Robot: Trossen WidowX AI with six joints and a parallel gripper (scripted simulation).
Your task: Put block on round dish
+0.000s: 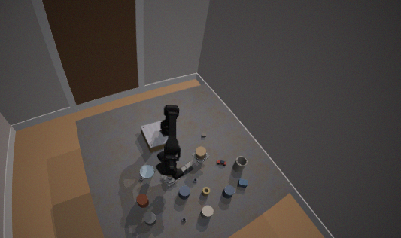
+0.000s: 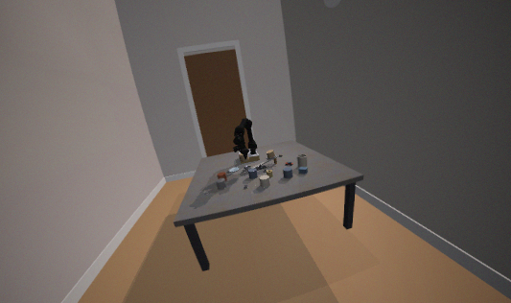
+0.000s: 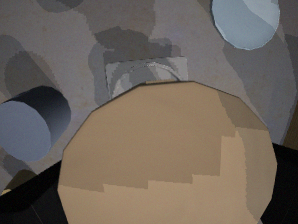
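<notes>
Now: gripper tip 9 cm above the grey block. From my gripper tip the other things lie so: red-brown cylinder: 4 cm ahead, 24 cm to the right, 10 cm below; then tan cup: 2 cm to the right, 1 cm above; then round pale blue dish: 13 cm behind, 10 cm to the right, 13 cm below.
</notes>
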